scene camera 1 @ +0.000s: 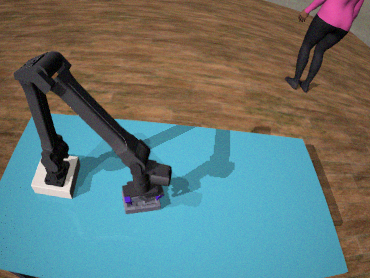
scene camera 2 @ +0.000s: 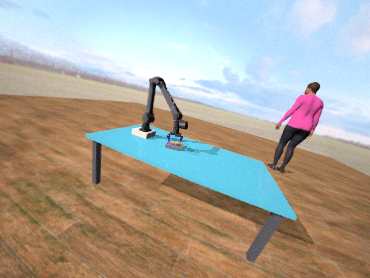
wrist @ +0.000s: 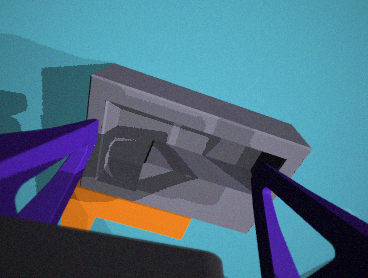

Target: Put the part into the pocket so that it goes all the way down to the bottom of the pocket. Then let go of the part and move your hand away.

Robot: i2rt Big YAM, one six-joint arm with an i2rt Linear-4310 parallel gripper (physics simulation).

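Pixels of known places: gripper, fingertip midpoint: (scene camera 1: 144, 201) (scene camera 2: 174, 143) (wrist: 182, 151); arm's base, link origin: (scene camera 1: 57, 173) (scene camera 2: 145, 130).
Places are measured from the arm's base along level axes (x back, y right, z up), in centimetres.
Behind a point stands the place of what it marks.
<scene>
A grey block (wrist: 193, 209) {y 1.5, x -33.1, z -2.1 cm} (scene camera 1: 141, 207) {y 8.3, x -36.5, z -2.1 cm} (scene camera 2: 172, 146) {y 8.4, x -37.0, z -3.0 cm} with a rectangular pocket in its top lies on the blue table (scene camera 1: 239, 209) {y 4.1, x -77.2, z -5.7 cm} (scene camera 2: 224, 173) {y 17.6, x -86.2, z -5.7 cm} (wrist: 238, 44) {y 12.4, x -37.5, z -5.7 cm}. The orange part (wrist: 127, 213) (scene camera 2: 178, 145) lies flat on the table, against the block's near side and outside the pocket. My gripper (wrist: 182, 151) {y 6.3, x -37.3, z -0.6 cm} (scene camera 1: 143, 197) {y 6.3, x -37.3, z -0.6 cm} (scene camera 2: 174, 139) {y 6.3, x -37.3, z -0.6 cm} is open and empty, low over the block. Its purple fingers straddle the block lengthwise: the left tip is at the block's left end, the right tip at the pocket's right end. In scene camera 1 the arm hides the part.
The arm's white base (scene camera 1: 53, 190) {y 7.5, x 0.0, z -1.1 cm} (scene camera 2: 143, 133) {y 7.4, x -3.7, z -0.9 cm} stands at the table's left end. A person in a pink top (scene camera 1: 323, 38) (scene camera 2: 298, 119) stands on the wooden floor beyond the table's far right.
</scene>
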